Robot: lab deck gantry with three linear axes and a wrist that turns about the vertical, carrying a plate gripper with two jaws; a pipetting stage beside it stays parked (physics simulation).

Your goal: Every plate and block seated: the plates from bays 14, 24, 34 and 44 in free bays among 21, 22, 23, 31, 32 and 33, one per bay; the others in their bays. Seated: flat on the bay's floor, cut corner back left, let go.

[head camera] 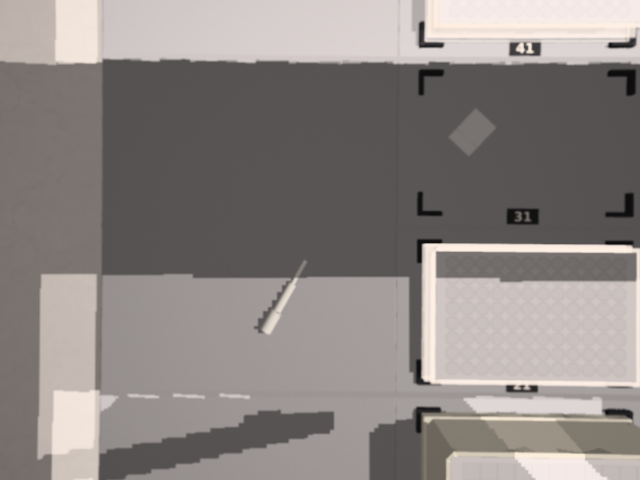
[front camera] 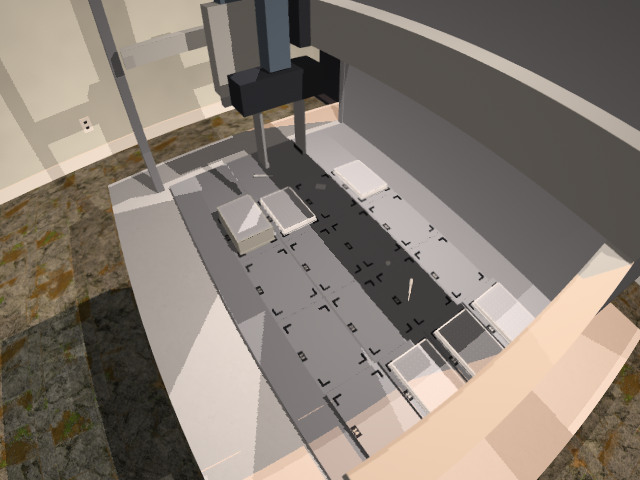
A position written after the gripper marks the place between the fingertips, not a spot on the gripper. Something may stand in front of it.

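The gripper [front camera: 282,156] is visible. Also present: a tall block [front camera: 248,228] and a bay 43 [front camera: 456,273]. A bay 31 [head camera: 559,144] appears in the head camera view, and the front camera view shows the same bay 31 [front camera: 334,200].
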